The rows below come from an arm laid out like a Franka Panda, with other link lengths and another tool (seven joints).
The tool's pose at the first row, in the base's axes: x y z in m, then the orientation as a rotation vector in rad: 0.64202 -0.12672 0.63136 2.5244 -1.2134 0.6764
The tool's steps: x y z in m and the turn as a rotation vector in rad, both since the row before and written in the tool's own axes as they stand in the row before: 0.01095 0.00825 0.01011 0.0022 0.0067 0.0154; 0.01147 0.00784 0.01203 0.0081 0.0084 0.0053; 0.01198 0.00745 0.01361 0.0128 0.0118 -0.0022; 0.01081 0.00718 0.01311 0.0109 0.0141 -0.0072; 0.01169 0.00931 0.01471 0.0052 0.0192 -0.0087; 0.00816 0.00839 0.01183 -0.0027 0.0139 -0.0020; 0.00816 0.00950 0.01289 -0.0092 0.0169 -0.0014; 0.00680 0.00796 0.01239 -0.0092 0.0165 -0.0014; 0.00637 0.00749 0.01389 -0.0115 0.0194 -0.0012; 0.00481 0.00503 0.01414 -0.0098 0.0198 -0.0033; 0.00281 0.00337 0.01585 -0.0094 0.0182 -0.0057
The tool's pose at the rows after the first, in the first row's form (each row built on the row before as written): 0.64448 -0.14334 0.62856 2.5150 -1.2317 0.6896; 0.64795 -0.16090 0.62440 2.5137 -1.2356 0.7071; 0.65254 -0.17924 0.61922 2.5171 -1.2280 0.7306; 0.65681 -0.19640 0.61396 2.5194 -1.2129 0.7541; 0.66069 -0.21614 0.60803 2.5141 -1.1945 0.7786; 0.66268 -0.23183 0.60284 2.5032 -1.1876 0.7921; 0.66423 -0.24876 0.59700 2.4848 -1.1812 0.8040; 0.66605 -0.26375 0.59107 2.4666 -1.1749 0.8153; 0.66853 -0.27901 0.58395 2.4445 -1.1681 0.8280; 0.67219 -0.29208 0.57594 2.4242 -1.1581 0.8416; 0.67679 -0.30400 0.56559 2.4062 -1.1455 0.8528
